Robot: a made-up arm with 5 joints.
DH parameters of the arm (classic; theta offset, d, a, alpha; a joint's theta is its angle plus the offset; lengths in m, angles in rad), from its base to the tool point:
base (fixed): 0 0.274 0.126 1.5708
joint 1: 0 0.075 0.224 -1.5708
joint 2: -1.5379 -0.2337 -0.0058 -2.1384
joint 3: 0 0.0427 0.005 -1.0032
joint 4: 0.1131 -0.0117 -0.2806 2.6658
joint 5: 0 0.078 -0.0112 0.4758
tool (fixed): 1.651 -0.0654 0 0
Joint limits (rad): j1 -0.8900..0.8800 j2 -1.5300..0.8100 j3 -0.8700..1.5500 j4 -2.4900..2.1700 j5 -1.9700..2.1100
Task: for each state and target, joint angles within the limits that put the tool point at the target. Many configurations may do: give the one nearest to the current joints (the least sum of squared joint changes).
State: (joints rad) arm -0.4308 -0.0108 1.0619 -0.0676 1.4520
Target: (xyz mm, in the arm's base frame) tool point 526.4 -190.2 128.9
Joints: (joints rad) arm -0.3005 -0.3741 1.5231 0.0818 1.4589
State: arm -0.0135 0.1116 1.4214 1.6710 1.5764
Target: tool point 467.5 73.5 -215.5
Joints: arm -0.4955 0.8100 0.9616 1.3155 1.4509
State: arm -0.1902 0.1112 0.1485 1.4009 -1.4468
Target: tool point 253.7 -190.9 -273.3
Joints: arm -0.8081 0.0591 0.5046 1.6680 -1.2889
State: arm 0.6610 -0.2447 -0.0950 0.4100 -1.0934
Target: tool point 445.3 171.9 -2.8
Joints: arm 0.2255 -0.0033 -0.4962 0.0218 -1.1769
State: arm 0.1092 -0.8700 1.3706 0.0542 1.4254
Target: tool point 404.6 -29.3 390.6
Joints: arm 0.2541 -0.6503 1.5247 -0.6949 1.5282
